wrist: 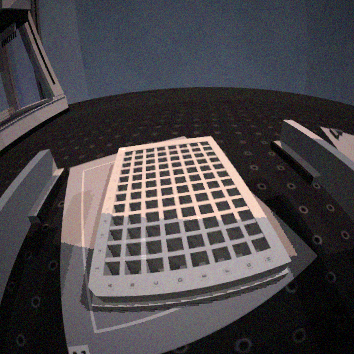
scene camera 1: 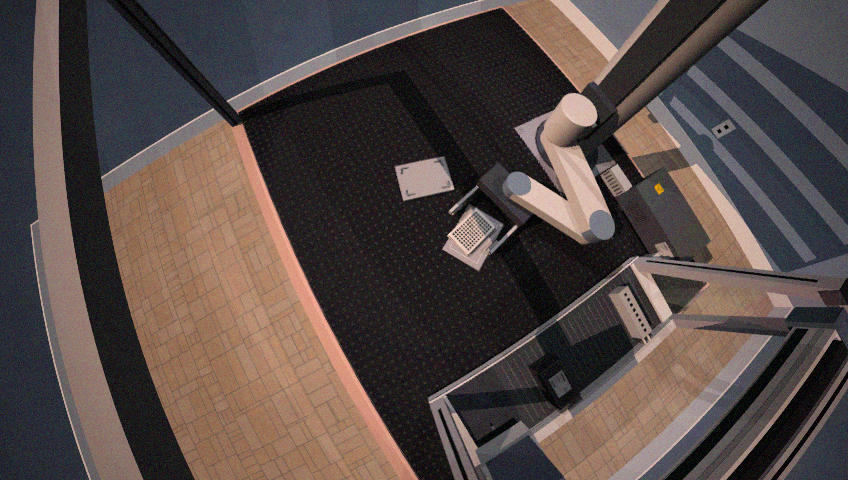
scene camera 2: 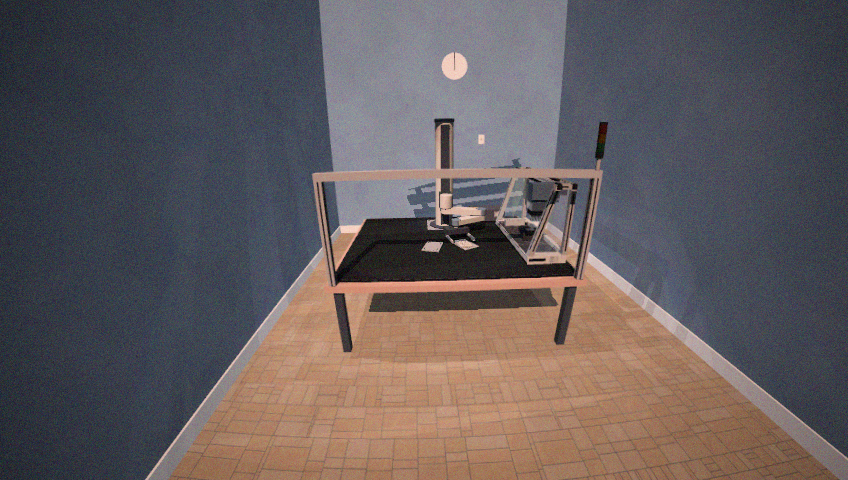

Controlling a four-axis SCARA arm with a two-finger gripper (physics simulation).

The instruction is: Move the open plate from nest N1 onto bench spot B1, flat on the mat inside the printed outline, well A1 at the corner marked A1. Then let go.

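Frame: origin at the arm's base, x up, y left, z back, level; centimetres.
Seen in the pictures: gripper, fingertip midpoint: [wrist: 169, 142] [scene camera 1: 469, 232] [scene camera 2: 463, 240]; arm's base at its link origin: [scene camera 2: 444, 225].
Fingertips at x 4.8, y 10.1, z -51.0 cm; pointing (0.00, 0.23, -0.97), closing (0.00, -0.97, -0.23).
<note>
Offsets run from my fingertips to a thing's top centre. "pt": to the spot under its first point.
The open plate {dx -1.9, dy -0.3, dz +1.6 cm} [scene camera 1: 471, 228] [wrist: 172, 200], a pale grid of square wells, rests on the grey mat [scene camera 1: 477, 262] [wrist: 75, 300] of spot B1. It looks turned relative to the printed outline and shifted off it: outline lines show along its left and near sides in the wrist view, while the right line is hidden. The plate's A/1 corner is at the near left, towards the mat's partly cut-off corner label. It looks flat, with shadow under its near edge. My gripper [scene camera 1: 471, 231] [scene camera 2: 461, 239] [wrist: 169, 142] is open, with one finger on each side of the plate and a gap at both sides.
A pale pad {pt dx -2.3, dy -21.8, dz -2.6 cm} [scene camera 1: 424, 179] [scene camera 2: 432, 246] with dark corner brackets, apparently nest N1, lies beside one finger. A dark box-shaped device {pt dx +7.9, dy +28.9, dz +58.7 cm} [scene camera 1: 666, 217] stands near the arm's base. A framed enclosure [scene camera 1: 523, 334] [scene camera 2: 544, 259] stands to the right, holding a black unit {pt dx +8.5, dy +45.9, dz -2.4 cm} [scene camera 1: 556, 380] and a pale block {pt dx +5.8, dy +45.8, dz +28.6 cm} [scene camera 1: 630, 314].
</note>
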